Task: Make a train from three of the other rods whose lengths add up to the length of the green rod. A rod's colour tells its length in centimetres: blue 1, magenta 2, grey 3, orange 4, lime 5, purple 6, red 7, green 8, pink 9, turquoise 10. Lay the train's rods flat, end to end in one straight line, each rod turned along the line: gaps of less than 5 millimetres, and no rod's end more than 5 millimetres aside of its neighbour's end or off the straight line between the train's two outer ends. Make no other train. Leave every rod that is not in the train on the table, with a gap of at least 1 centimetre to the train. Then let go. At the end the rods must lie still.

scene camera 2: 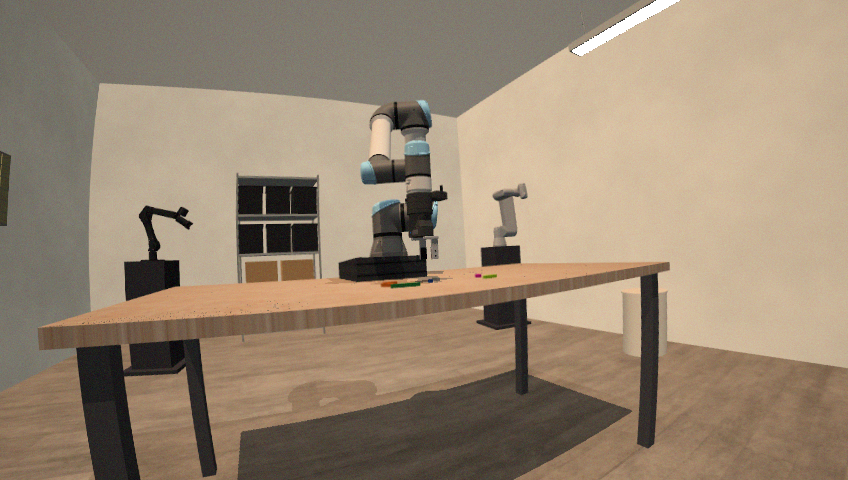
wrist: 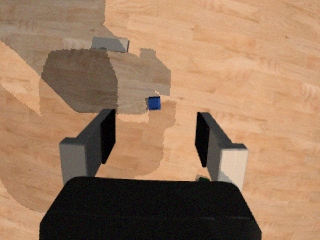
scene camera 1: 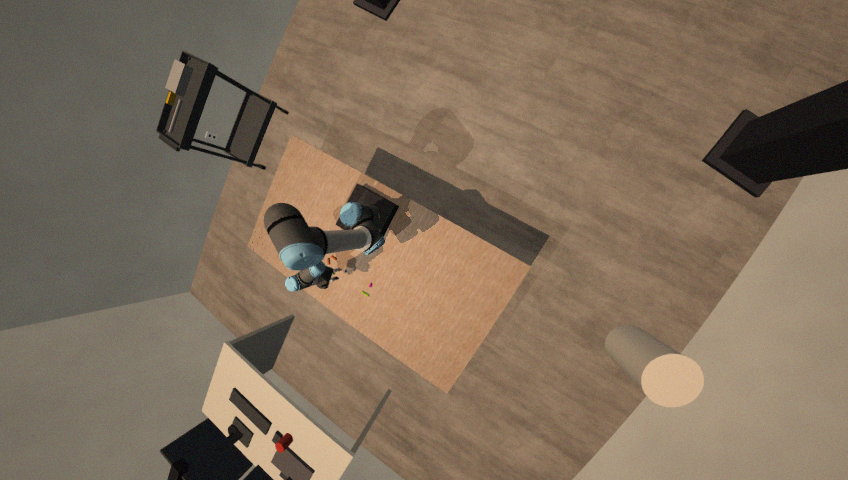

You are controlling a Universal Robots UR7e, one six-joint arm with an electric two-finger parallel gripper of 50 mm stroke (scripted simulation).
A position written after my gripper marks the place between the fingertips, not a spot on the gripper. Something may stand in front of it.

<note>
I see my gripper [scene camera 2: 429, 259].
My gripper is seen too in the wrist view [wrist: 155, 127].
</note>
